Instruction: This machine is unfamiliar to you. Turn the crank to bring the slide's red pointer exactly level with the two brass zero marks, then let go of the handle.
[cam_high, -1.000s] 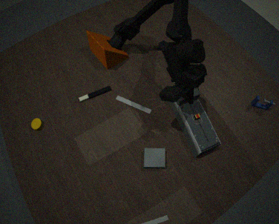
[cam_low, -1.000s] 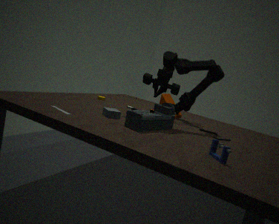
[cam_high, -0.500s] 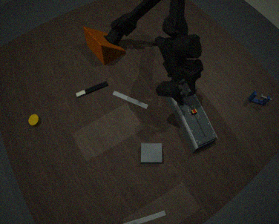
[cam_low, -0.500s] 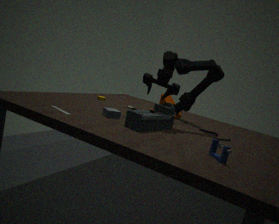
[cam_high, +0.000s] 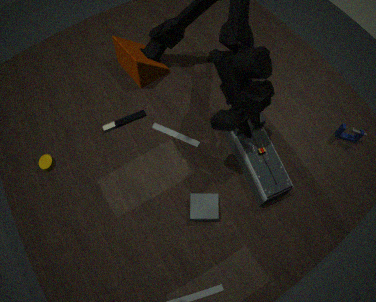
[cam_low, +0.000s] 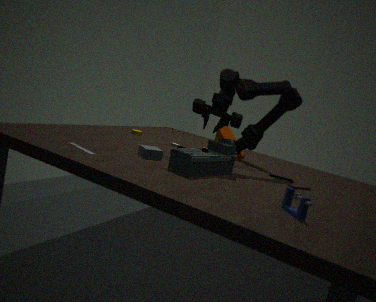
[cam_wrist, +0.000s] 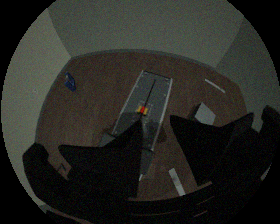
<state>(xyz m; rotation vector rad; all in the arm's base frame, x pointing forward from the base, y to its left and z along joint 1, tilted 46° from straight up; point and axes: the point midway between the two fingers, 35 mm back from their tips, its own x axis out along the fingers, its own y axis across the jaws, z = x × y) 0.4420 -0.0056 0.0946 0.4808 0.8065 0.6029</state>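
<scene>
Now: the red pointer 60 mm below my gripper tip, 30 mm ahead of it and 20 mm to the left of it. Round my gripper tip: grey block 180 mm to the right, 130 mm below, 70 mm ahead; yellow disc 530 mm to the right, 280 mm behind, 140 mm below; black-and-white marker 280 mm behind, 260 mm to the right, 140 mm below.
</scene>
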